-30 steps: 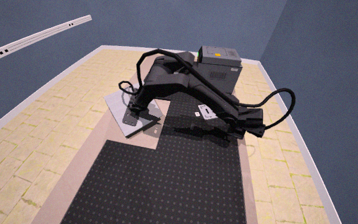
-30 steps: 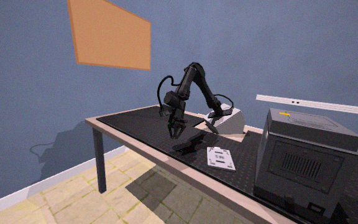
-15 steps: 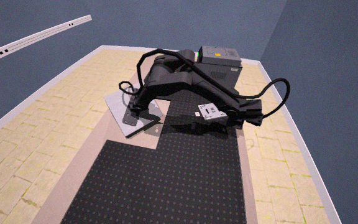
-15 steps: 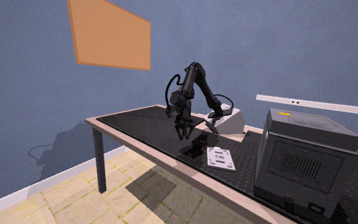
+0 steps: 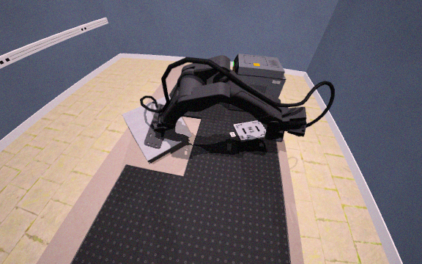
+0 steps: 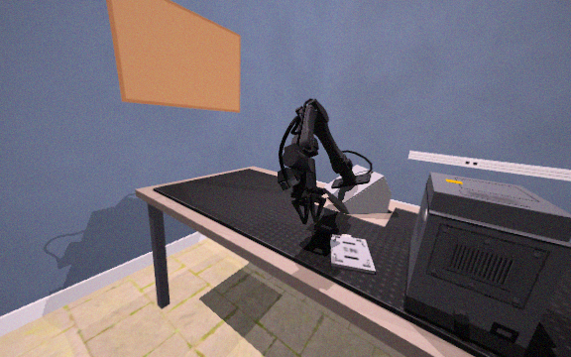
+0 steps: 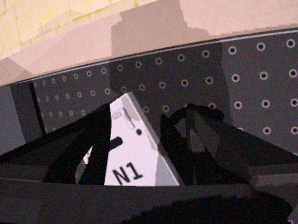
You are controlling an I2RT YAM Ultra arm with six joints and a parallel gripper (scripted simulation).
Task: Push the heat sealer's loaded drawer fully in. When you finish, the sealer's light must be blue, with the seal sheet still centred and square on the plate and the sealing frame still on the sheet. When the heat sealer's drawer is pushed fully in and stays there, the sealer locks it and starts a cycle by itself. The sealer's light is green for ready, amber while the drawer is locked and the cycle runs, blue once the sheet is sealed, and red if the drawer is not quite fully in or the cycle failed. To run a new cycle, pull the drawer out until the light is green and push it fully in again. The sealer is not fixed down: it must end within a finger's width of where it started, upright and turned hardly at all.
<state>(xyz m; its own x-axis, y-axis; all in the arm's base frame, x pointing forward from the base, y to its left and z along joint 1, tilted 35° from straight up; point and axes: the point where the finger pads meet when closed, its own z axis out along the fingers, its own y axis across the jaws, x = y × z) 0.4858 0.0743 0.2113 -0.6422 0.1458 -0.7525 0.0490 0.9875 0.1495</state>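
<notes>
The sealer drawer is 39 cm to the left of my hand, 31 cm behind it and 5 cm below it. Also, from my hand: white tag: 18 cm behind, 11 cm below, 9 cm to the left.
</notes>
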